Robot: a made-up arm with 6 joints. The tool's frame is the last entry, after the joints.
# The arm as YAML. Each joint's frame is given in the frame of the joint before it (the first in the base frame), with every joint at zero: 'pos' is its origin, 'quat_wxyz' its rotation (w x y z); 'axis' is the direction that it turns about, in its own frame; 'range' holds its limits. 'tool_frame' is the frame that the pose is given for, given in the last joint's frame.
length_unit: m
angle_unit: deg
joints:
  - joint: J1
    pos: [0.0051, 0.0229, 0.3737]
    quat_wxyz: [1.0, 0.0, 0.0, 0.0]
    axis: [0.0, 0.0, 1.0]
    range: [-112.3, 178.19]
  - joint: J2
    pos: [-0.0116, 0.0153, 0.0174]
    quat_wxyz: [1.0, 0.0, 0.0, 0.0]
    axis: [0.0, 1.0, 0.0]
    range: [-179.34, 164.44]
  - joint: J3
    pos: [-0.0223, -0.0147, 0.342]
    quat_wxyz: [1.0, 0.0, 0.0, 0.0]
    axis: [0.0, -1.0, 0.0]
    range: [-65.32, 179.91]
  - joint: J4
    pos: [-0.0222, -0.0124, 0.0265]
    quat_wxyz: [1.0, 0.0, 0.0, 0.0]
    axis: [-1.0, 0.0, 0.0]
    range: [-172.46, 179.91]
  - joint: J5
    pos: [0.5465, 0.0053, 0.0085]
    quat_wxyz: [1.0, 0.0, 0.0, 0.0]
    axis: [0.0, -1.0, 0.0]
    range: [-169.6, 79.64]
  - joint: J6
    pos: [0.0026, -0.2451, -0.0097]
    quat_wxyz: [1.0, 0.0, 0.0, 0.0]
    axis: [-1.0, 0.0, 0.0]
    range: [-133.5, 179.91]
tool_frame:
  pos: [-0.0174, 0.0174, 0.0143]
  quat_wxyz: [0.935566, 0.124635, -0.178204, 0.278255]
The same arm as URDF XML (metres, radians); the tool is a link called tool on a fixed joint. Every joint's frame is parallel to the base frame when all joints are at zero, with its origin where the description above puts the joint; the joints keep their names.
<robot name="arm">
<link name="base"/>
<link name="link1"/>
<link name="link2"/>
<link name="link3"/>
<link name="link4"/>
<link name="link5"/>
<link name="link6"/>
<link name="tool"/>
<joint name="J1" type="revolute"><parent link="base"/><child link="link1"/><origin xyz="0.0051 0.0229 0.3737" rpy="0 0 0"/><axis xyz="0 0 1"/><limit lower="-1.96" upper="3.11"/></joint>
<joint name="J2" type="revolute"><parent link="link1"/><child link="link2"/><origin xyz="-0.0116 0.0153 0.0174" rpy="0 0 0"/><axis xyz="0 1 0"/><limit lower="-3.1301" upper="2.87"/></joint>
<joint name="J3" type="revolute"><parent link="link2"/><child link="link3"/><origin xyz="-0.0223 -0.0147 0.342" rpy="0 0 0"/><axis xyz="0 -1 0"/><limit lower="-1.14" upper="3.14"/></joint>
<joint name="J4" type="revolute"><parent link="link3"/><child link="link4"/><origin xyz="-0.0222 -0.0124 0.0265" rpy="0 0 0"/><axis xyz="-1 0 0"/><limit lower="-3.01" upper="3.14"/></joint>
<joint name="J5" type="revolute"><parent link="link4"/><child link="link5"/><origin xyz="0.5465 0.0053 0.0085" rpy="0 0 0"/><axis xyz="0 -1 0"/><limit lower="-2.9601" upper="1.39"/></joint>
<joint name="J6" type="revolute"><parent link="link5"/><child link="link6"/><origin xyz="0.0026 -0.2451 -0.0097" rpy="0 0 0"/><axis xyz="-1 0 0"/><limit lower="-2.33" upper="3.14"/></joint>
<joint name="tool_fixed" type="fixed"><parent link="link6"/><child link="tool"/><origin xyz="-0.0174 0.0174 0.0143" rpy="0.147 -0.4146 0.5472"/></joint>
</robot>

